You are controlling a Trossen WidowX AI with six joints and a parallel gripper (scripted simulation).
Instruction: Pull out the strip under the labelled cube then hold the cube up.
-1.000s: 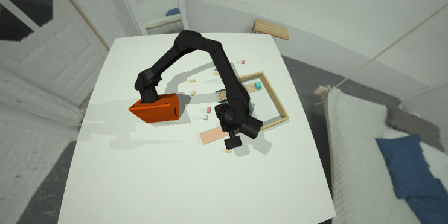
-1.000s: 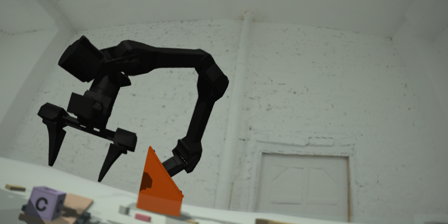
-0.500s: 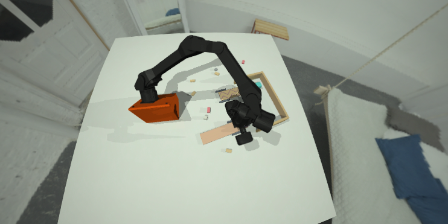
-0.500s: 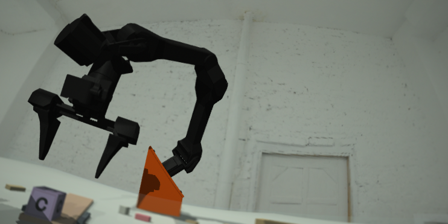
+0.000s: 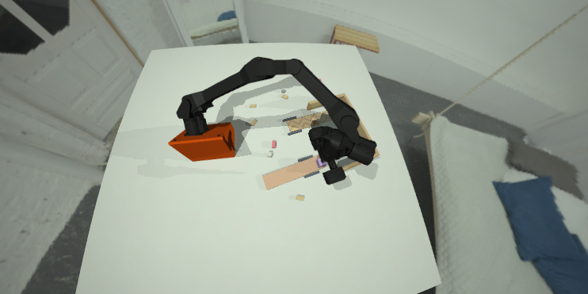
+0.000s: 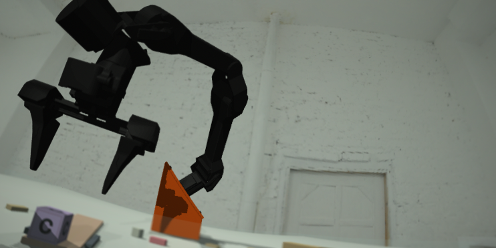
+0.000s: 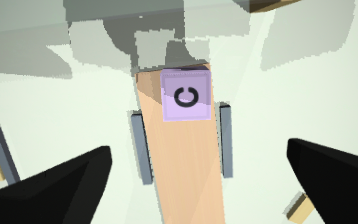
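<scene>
Right now the cube is 50 mm below my gripper tip, 20 mm ahead of it and 10 mm to the left of it. The rest, counted from my gripper tip: peach-coloured strip 90 mm behind, 60 mm below, 20 mm to the right; grey ball 370 mm to the left, 120 mm behind, 60 mm below.
</scene>
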